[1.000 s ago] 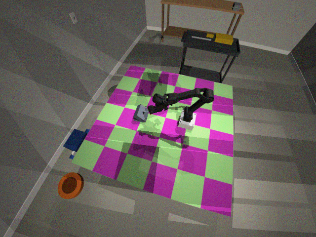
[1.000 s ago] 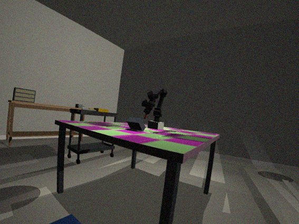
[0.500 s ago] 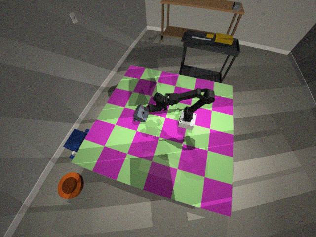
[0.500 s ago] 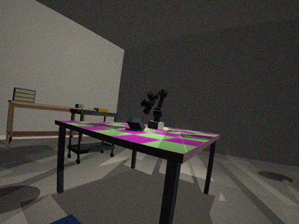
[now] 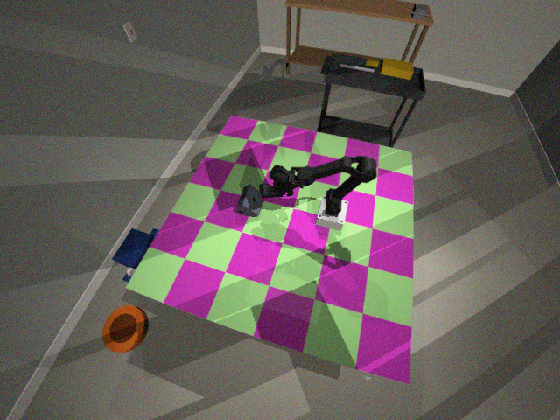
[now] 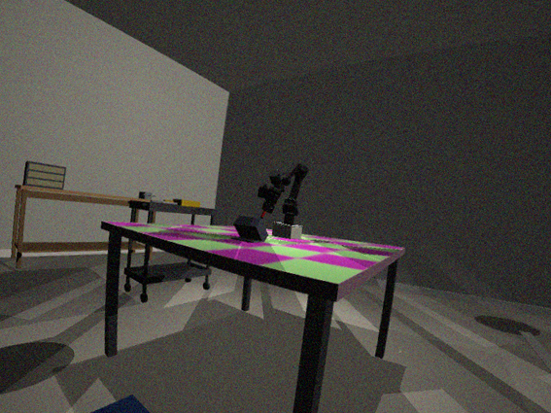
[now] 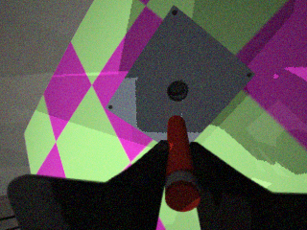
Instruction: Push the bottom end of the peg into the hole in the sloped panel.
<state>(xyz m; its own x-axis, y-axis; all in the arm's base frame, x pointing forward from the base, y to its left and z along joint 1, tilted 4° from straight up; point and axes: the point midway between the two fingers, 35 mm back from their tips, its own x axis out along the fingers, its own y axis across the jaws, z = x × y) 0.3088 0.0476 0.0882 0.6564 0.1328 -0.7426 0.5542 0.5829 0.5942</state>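
The grey sloped panel is 9 cm below my gripper tip and 9 cm ahead of it. Also, from my gripper tip: red round peg 1 cm behind, 1 cm above.
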